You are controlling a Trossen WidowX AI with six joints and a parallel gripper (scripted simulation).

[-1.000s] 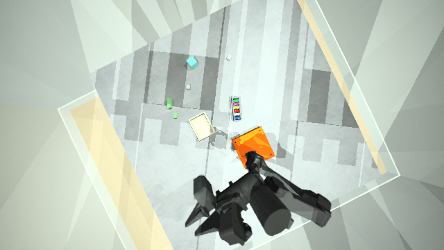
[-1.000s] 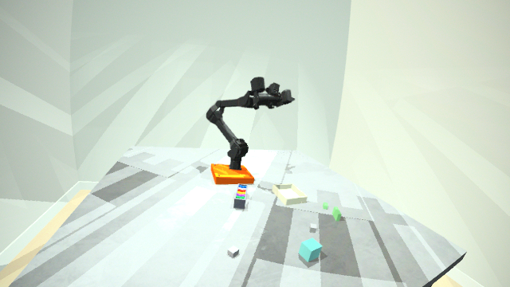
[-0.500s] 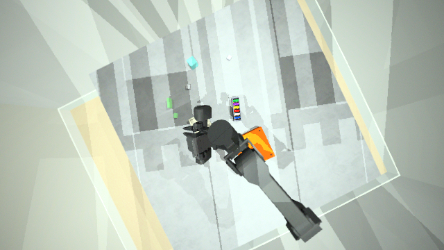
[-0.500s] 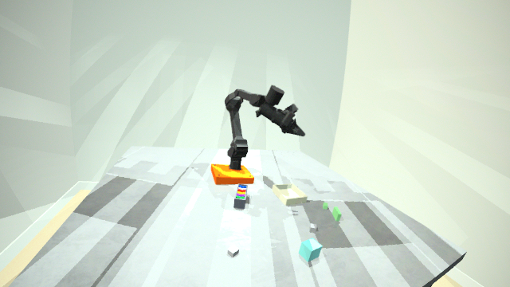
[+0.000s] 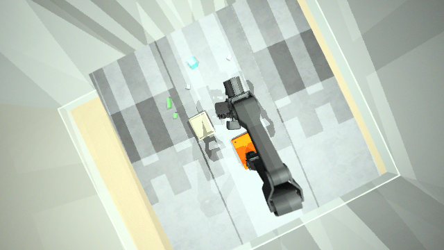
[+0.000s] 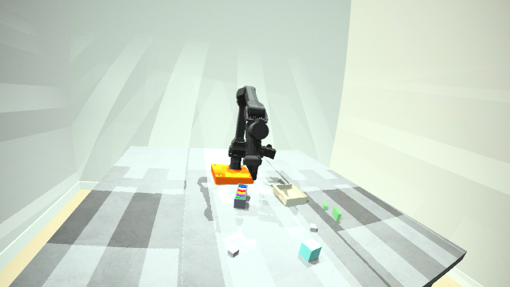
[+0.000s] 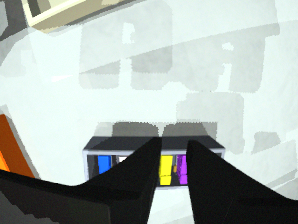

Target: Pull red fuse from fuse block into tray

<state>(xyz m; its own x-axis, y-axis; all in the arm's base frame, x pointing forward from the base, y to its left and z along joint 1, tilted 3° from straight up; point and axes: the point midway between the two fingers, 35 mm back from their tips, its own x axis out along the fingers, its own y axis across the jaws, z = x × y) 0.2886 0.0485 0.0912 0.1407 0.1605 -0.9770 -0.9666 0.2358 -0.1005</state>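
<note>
My gripper tip is 7 cm above the red fuse, 4 cm to the left of it and 2 cm past it. From my gripper tip the other things lie so: cream tray 17 cm to the left, 9 cm below, 5 cm behind; cyan cube 31 cm ahead, 12 cm to the left, 8 cm below.
</note>
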